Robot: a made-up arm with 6 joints.
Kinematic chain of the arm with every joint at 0, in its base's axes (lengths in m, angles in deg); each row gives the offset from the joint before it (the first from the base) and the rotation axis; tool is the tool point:
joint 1: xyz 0 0 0.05 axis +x
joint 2: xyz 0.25 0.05 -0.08 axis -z
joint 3: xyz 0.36 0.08 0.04 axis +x
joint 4: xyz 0 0.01 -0.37 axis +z
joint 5: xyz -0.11 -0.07 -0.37 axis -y
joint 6: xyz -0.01 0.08 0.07 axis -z
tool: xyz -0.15 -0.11 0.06
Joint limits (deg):
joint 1: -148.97..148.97
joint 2: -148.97..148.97
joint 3: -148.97..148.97
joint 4: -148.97..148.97
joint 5: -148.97..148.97
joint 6: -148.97..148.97
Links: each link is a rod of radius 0.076 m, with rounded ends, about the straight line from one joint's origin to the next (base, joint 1, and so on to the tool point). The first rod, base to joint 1, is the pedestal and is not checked.
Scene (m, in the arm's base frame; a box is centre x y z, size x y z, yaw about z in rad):
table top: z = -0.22
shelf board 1: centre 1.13 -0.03 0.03 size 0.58 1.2 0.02 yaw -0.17
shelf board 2: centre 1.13 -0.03 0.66 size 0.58 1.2 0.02 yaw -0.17
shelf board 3: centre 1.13 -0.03 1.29 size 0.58 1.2 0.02 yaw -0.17
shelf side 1: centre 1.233 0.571 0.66 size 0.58 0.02 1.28 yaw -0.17
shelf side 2: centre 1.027 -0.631 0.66 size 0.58 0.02 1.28 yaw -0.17
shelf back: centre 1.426 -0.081 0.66 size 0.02 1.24 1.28 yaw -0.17
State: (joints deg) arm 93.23 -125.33 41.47 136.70 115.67 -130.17
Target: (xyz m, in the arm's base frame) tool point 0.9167 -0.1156 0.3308
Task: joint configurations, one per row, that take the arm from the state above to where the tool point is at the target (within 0.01 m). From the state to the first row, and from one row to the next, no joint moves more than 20 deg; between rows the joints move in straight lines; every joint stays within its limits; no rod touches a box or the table.
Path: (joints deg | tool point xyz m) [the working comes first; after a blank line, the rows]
Joints at the target: 129.76 -76.30 -61.35 101.49 107.88 -148.97
Straight joint move there: touches shelf board 2.

1: 94.12 -107.59 35.11 124.02 107.11 -132.01 | -0.1625 0.6264 0.5847
2: 95.01 -89.86 28.76 111.34 98.55 -133.86 | 0.0883 0.6167 0.6331
3: 95.90 -72.12 22.40 98.66 89.98 -135.70 | 0.2930 0.5971 0.5832
4: 109.17 -59.26 4.53 101.81 71.01 -139.02 | 0.4882 0.4274 0.5958
5: 122.44 -46.40 -13.34 104.96 52.03 -142.33 | 0.6073 0.3169 0.5320
6: 135.70 -33.54 -31.21 108.10 33.05 -145.65 | 0.6676 0.2931 0.4399
7: 148.97 -20.69 -49.08 111.25 14.07 -148.97 | 0.6718 0.3507 0.3459
8: 145.13 -31.81 -51.54 109.30 32.83 -148.97 | 0.7325 0.2592 0.2954
9: 141.29 -42.93 -53.99 107.34 51.59 -148.97 | 0.7889 0.1630 0.2640
10: 137.44 -54.06 -56.44 105.39 70.36 -148.97 | 0.8404 0.0656 0.2567
11: 133.60 -65.18 -58.90 103.44 89.12 -148.97 | 0.8845 -0.0290 0.2780
12: 129.76 -76.30 -61.35 101.49 107.88 -148.97 | 0.9167 -0.1156 0.3308

